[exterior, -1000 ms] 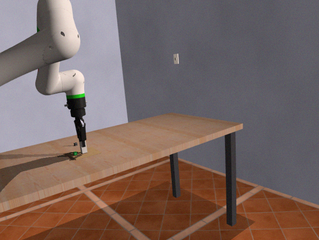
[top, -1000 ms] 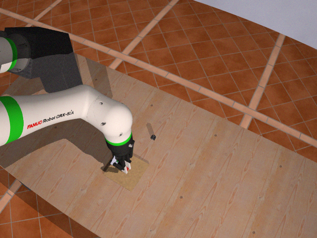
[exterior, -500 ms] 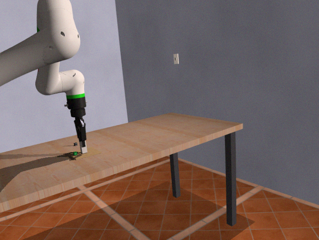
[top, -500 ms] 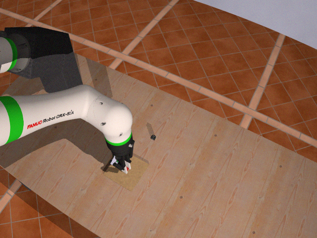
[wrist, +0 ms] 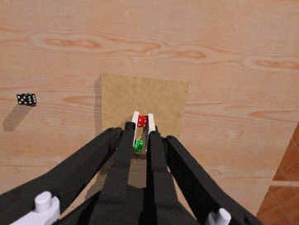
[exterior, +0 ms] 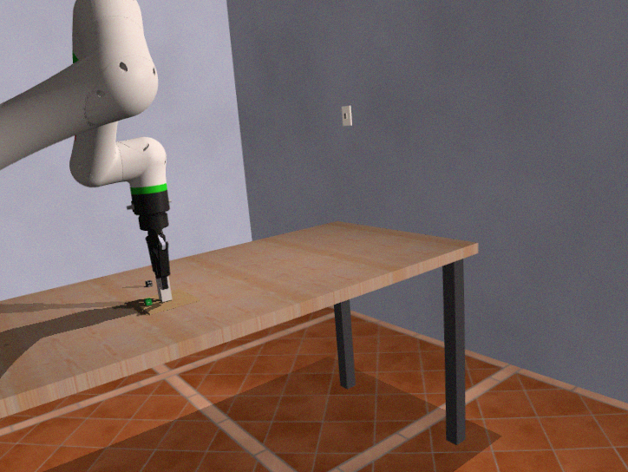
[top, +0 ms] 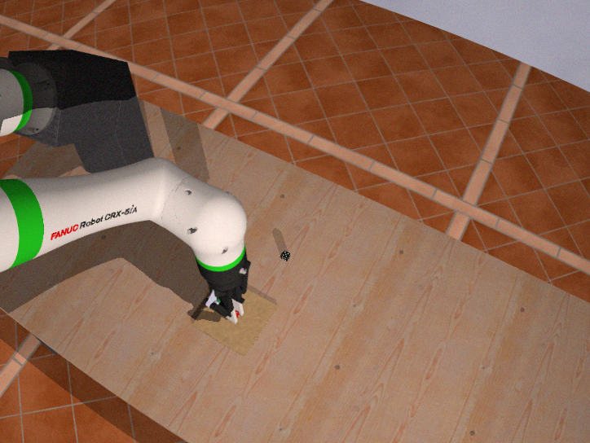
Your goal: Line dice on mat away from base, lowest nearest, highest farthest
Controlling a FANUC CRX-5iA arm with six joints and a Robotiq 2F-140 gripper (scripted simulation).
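Right now the red die is 3 cm below my hand. Also, from my hand: green die: 5 cm behind, 1 cm to the left, 3 cm below; then tan mat: 4 cm below; then black die: 3 cm ahead, 19 cm to the left, 3 cm below.
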